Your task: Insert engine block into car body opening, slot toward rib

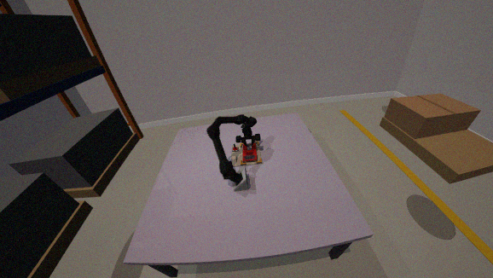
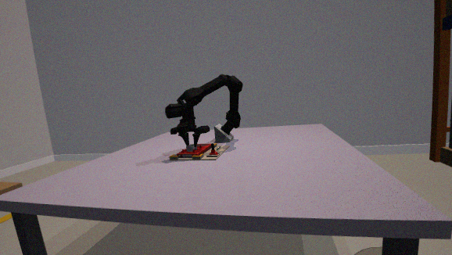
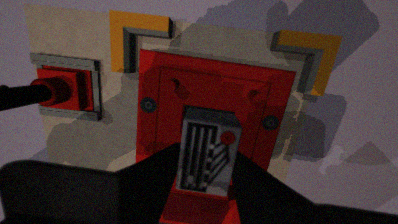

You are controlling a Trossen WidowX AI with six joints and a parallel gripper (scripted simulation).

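The beige base plate is 3 cm to the left of my gripper tip, 3 cm below it and 3 cm behind it. Also, from my gripper tip: grey engine block: 1 cm below.
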